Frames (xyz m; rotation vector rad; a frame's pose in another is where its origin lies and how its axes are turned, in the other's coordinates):
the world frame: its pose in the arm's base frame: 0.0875 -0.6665 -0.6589 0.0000 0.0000 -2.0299
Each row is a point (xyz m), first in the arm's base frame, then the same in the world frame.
Working: the arm's base frame: its pose in the world frame: -0.5587 -0.3738 0.6589 0.0000 0.0000 2.0299

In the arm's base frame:
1: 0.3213 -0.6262 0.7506
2: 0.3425 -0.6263 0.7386
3: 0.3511 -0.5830 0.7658
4: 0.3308 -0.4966 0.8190
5: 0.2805 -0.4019 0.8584
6: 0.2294 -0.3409 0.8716
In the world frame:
1: -0.1397 0.1917 1.4095
2: -0.1490 0.2108 1.3975
3: -0.1917 0.1993 1.4247
4: -0.2601 0.1428 1.4779
5: -0.3227 0.0558 1.5173
6: -0.3548 -0.0171 1.5305

